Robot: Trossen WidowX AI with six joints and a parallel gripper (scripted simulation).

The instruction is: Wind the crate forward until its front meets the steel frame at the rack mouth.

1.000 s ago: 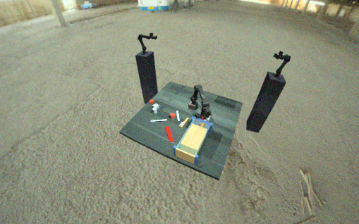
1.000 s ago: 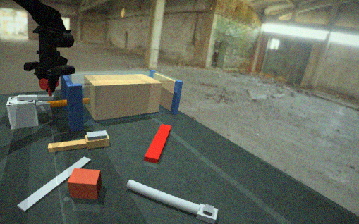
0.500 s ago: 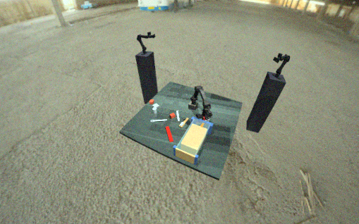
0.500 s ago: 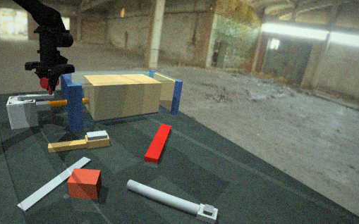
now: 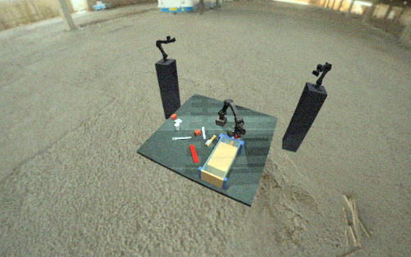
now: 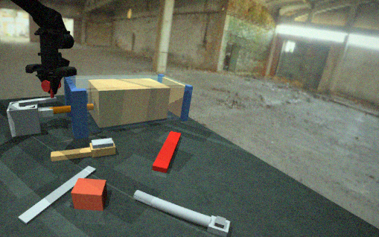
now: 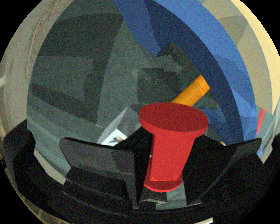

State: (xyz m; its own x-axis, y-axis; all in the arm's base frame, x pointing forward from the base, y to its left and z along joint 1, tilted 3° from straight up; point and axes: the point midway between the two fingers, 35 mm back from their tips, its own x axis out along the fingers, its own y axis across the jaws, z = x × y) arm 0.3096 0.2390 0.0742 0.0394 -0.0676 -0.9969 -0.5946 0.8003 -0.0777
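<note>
My gripper tip is 40 mm past the winch handle and 10 mm above it. Also, from my gripper tip: wooden-handled tool: 40 mm ahead, 260 mm to the right, 100 mm below; winch: 120 mm behind, 20 mm to the right, 80 mm below; red knob: 20 mm above.
</note>
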